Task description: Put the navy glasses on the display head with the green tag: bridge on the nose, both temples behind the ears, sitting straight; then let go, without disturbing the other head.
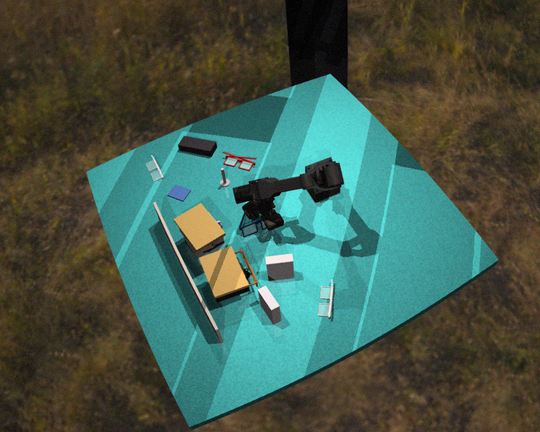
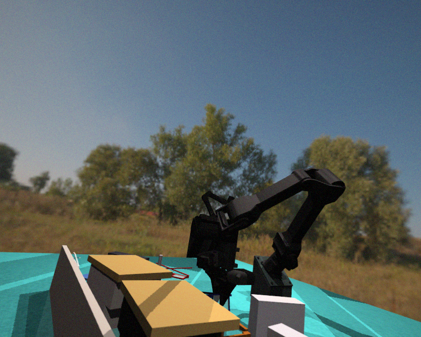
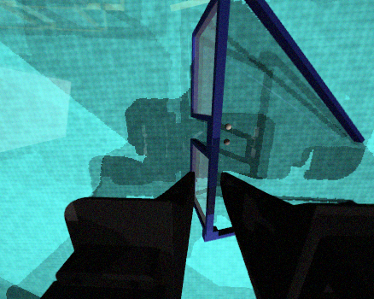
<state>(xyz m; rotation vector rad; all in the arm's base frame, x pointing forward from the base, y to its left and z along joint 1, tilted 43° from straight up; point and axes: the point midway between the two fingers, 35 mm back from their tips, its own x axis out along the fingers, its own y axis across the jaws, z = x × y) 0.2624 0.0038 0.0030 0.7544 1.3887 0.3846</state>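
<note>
Now: the round base 280 mm to the right of my gripper tip and 20 mm ahead of it. Also, from my gripper tip: blue flat patch 350 mm to the right, 190 mm ahead, 20 mm below; long board 360 mm ahead, 30 mm above, 20 mm to the left; dark box 520 mm to the right.
</note>
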